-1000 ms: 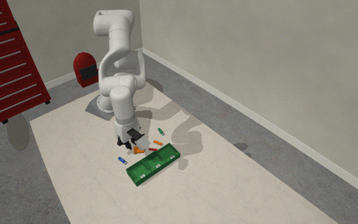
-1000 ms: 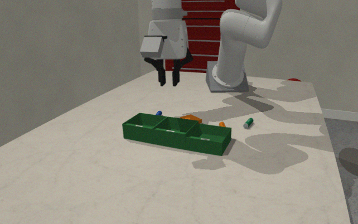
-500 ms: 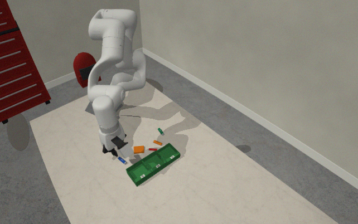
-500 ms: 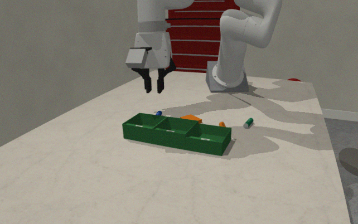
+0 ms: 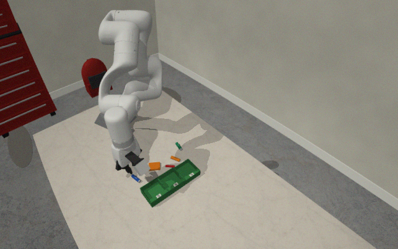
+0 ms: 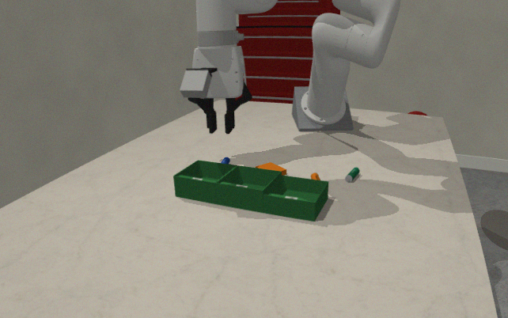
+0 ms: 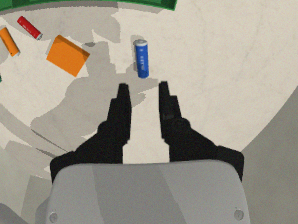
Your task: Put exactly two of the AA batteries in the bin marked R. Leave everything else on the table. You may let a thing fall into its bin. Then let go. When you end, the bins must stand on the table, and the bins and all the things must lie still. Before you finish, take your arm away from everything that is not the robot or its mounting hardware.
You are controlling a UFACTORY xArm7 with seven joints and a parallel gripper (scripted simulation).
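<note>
Now: hand 9 cm above the blue battery. From my hand the other things lie so: red battery 15 cm to the left, 9 cm below, 5 cm ahead; orange block 10 cm to the left, 9 cm below; green three-part bin tray 12 cm ahead, 10 cm to the left, 8 cm below.
</note>
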